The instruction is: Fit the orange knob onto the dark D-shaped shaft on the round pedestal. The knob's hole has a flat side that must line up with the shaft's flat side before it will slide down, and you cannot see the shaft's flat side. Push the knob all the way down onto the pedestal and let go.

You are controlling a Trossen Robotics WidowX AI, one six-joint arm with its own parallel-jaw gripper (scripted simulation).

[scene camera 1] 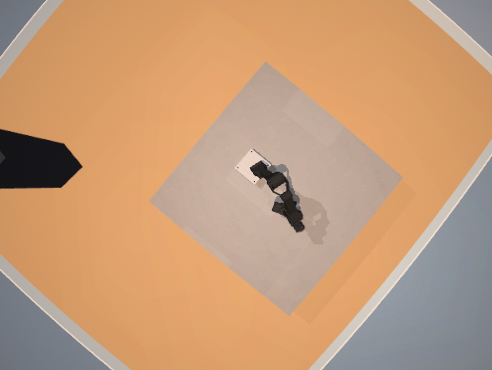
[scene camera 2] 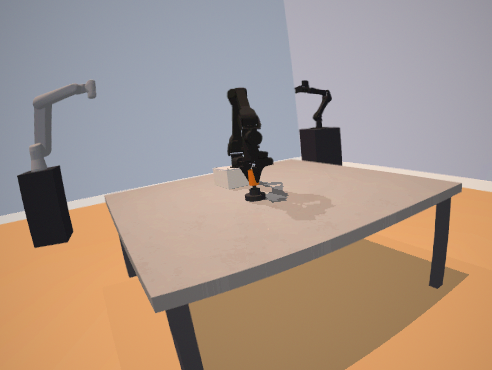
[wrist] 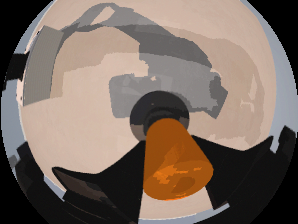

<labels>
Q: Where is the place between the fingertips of my gripper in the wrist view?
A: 167,142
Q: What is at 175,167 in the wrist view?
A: An orange knob.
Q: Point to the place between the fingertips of my gripper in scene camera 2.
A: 253,182
</labels>
